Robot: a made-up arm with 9 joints. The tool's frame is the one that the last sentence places.
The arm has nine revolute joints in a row. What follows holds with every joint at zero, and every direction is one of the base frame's.
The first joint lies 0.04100 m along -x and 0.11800 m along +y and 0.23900 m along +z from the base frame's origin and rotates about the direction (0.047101, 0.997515, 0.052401).
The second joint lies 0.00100 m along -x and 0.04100 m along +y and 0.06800 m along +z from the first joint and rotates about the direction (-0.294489, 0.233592, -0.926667).
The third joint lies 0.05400 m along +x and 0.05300 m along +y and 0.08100 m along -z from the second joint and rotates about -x.
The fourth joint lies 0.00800 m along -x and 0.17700 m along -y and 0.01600 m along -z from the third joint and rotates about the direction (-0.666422, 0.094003, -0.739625).
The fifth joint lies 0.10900 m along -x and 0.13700 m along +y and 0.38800 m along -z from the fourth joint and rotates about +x.
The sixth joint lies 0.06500 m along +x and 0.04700 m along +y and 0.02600 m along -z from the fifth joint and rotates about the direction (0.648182, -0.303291, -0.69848).
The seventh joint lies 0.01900 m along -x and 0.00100 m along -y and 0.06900 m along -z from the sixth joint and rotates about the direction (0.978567, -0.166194, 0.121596).
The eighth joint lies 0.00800 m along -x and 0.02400 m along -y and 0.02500 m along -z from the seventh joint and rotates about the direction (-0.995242, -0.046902, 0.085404).
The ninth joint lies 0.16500 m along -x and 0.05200 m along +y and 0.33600 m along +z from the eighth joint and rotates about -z.
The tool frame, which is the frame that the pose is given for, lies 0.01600 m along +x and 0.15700 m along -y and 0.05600 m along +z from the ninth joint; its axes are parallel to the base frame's.
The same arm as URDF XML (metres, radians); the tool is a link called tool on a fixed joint. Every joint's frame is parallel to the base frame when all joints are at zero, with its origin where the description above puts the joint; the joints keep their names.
<robot name="arm">
<joint name="tool_fixed" type="fixed"><parent link="link9"/><child link="tool"/><origin xyz="0.016 -0.157 0.056"/></joint>
<joint name="joint 9" type="continuous"><parent link="link8"/><child link="link9"/><origin xyz="-0.165 0.052 0.336"/><axis xyz="0 0 -1"/></joint>
<joint name="joint 8" type="continuous"><parent link="link7"/><child link="link8"/><origin xyz="-0.008 -0.024 -0.025"/><axis xyz="-0.995242 -0.046902 0.085404"/></joint>
<joint name="joint 7" type="continuous"><parent link="link6"/><child link="link7"/><origin xyz="-0.019 -0.001 -0.069"/><axis xyz="0.978567 -0.166194 0.121596"/></joint>
<joint name="joint 6" type="continuous"><parent link="link5"/><child link="link6"/><origin xyz="0.065 0.047 -0.026"/><axis xyz="0.648182 -0.303291 -0.69848"/></joint>
<joint name="joint 5" type="continuous"><parent link="link4"/><child link="link5"/><origin xyz="-0.109 0.137 -0.388"/><axis xyz="1 0 0"/></joint>
<joint name="joint 4" type="continuous"><parent link="link3"/><child link="link4"/><origin xyz="-0.008 -0.177 -0.016"/><axis xyz="-0.666422 0.094003 -0.739625"/></joint>
<joint name="joint 3" type="continuous"><parent link="link2"/><child link="link3"/><origin xyz="0.054 0.053 -0.081"/><axis xyz="-1 0 0"/></joint>
<joint name="joint 2" type="continuous"><parent link="link1"/><child link="link2"/><origin xyz="-0.001 0.041 0.068"/><axis xyz="-0.294489 0.233592 -0.926667"/></joint>
<joint name="joint 1" type="continuous"><parent link="base"/><child link="link1"/><origin xyz="-0.041 0.118 0.239"/><axis xyz="0.047101 0.997515 0.052401"/></joint>
<link name="base"/>
<link name="link1"/>
<link name="link2"/>
<link name="link3"/>
<link name="link4"/>
<link name="link5"/>
<link name="link6"/>
<link name="link7"/>
<link name="link8"/>
<link name="link9"/>
<link name="tool"/>
</robot>

